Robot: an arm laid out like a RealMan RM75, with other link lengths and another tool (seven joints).
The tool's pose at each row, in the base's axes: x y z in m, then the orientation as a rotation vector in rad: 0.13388, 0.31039, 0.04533, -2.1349, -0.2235, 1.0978; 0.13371, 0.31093, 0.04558, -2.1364, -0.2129, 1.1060; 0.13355, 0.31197, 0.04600, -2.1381, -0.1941, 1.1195; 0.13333, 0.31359, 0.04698, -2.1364, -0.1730, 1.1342; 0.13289, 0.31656, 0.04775, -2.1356, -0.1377, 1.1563; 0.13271, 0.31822, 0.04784, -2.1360, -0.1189, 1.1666; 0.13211, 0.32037, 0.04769, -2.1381, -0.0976, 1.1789; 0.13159, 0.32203, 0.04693, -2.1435, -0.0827, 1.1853; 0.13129, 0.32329, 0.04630, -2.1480, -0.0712, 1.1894
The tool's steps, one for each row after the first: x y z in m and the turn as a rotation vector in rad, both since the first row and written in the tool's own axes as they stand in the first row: -0.00002, -0.00053, 0.00031, 0.0010, -0.0021, 0.0105; 0.00007, -0.00155, 0.00081, 0.0037, -0.0054, 0.0284; 0.00003, -0.00334, 0.00144, 0.0096, -0.0098, 0.0470; 0.00059, -0.00595, 0.00302, 0.0181, -0.0149, 0.0780; 0.00116, -0.00719, 0.00398, 0.0221, -0.0164, 0.0942; 0.00184, -0.00857, 0.00561, 0.0248, -0.0181, 0.1134; 0.00275, -0.00919, 0.00716, 0.0239, -0.0168, 0.1272; 0.00353, -0.00964, 0.00828, 0.0230, -0.0152, 0.1377
